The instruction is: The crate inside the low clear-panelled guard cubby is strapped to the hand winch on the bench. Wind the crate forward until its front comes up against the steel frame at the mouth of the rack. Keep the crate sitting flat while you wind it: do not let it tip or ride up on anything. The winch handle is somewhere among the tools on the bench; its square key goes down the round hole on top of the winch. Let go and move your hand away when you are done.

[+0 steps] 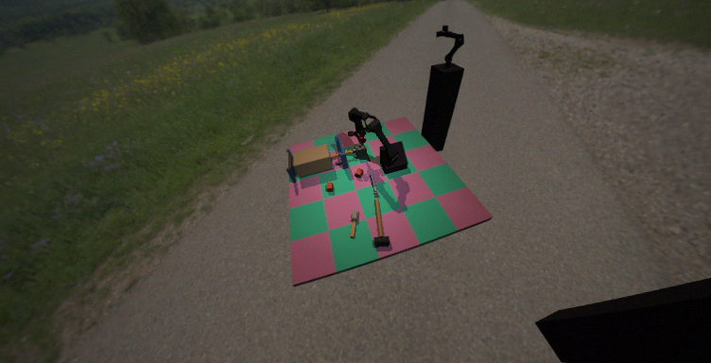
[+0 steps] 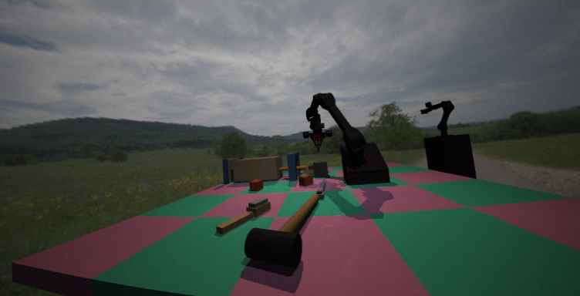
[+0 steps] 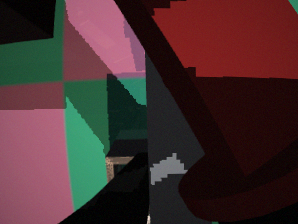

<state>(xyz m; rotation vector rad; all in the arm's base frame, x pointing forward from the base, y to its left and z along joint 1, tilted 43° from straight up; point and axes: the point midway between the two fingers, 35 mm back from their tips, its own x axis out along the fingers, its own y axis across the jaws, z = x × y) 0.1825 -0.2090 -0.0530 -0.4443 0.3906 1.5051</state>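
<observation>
The winch handle lies 2 cm above my gripper tip. Round my gripper tip: grey winch 16 cm below, 8 cm to the right, 1 cm behind; then red knob 4 cm to the left, 4 cm above; then frame 16 cm ahead, 9 cm below, 6 cm to the right.
</observation>
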